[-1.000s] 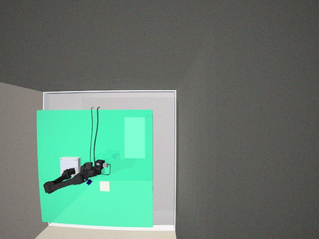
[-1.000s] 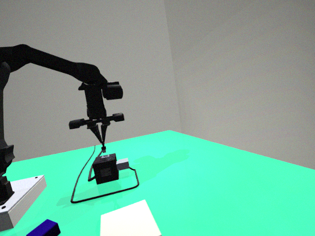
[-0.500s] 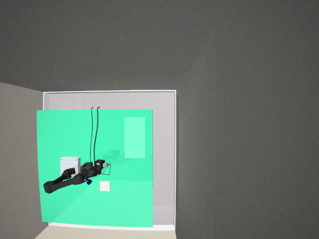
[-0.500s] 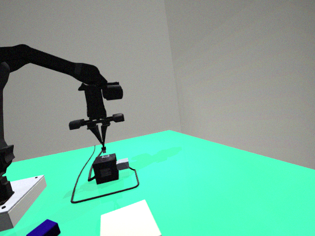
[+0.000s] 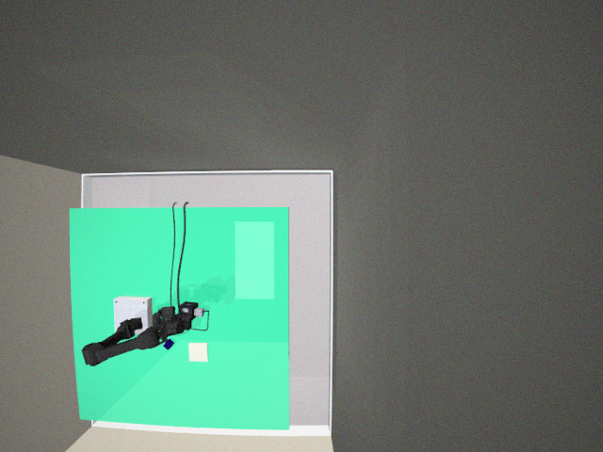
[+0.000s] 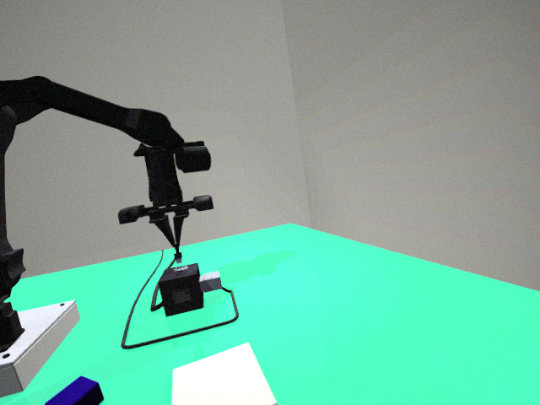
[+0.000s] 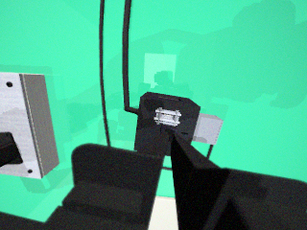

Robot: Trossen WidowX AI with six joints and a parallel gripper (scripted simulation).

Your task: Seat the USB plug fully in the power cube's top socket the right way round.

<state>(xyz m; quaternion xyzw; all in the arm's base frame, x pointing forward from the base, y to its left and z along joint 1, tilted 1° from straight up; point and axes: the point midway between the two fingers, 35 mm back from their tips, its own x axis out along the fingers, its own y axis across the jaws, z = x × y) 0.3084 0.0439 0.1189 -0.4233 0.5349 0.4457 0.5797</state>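
The silver-rimmed socket is 6 cm below my gripper tip. From my gripper tip the other things lie so: black USB plug 2 cm below; then dark blue block 17 cm behind, 20 cm to the right, 12 cm below; then cream pad 1 cm behind, 27 cm to the right, 12 cm below.
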